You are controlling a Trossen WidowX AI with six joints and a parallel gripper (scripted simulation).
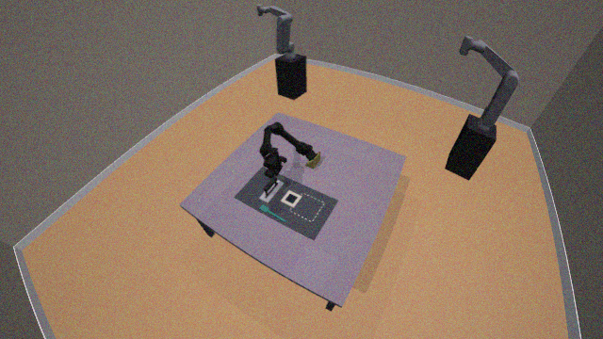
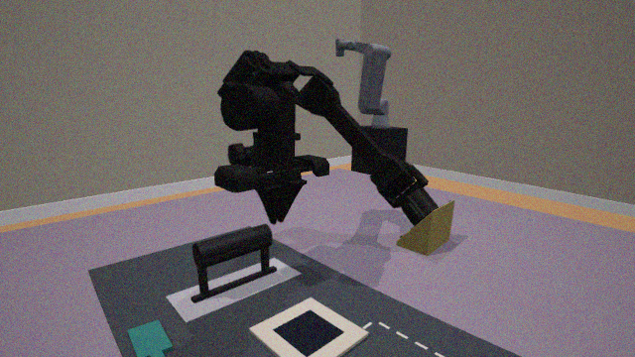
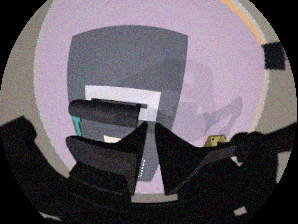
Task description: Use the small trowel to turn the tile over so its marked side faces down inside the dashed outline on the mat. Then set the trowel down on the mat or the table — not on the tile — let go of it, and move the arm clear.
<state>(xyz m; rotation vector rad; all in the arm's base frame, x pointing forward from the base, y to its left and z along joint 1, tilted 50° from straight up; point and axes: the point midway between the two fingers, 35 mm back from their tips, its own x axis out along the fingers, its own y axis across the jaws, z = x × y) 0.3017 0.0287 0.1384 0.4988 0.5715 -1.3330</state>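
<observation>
Right now my gripper tip is 80 mm short of the dark mat, 130 mm to the right of it and 110 mm above it. Round my gripper tip: teal trowel: 220 mm ahead, 120 mm to the left, 80 mm below; tile: 60 mm ahead, 160 mm to the left, 80 mm below.
</observation>
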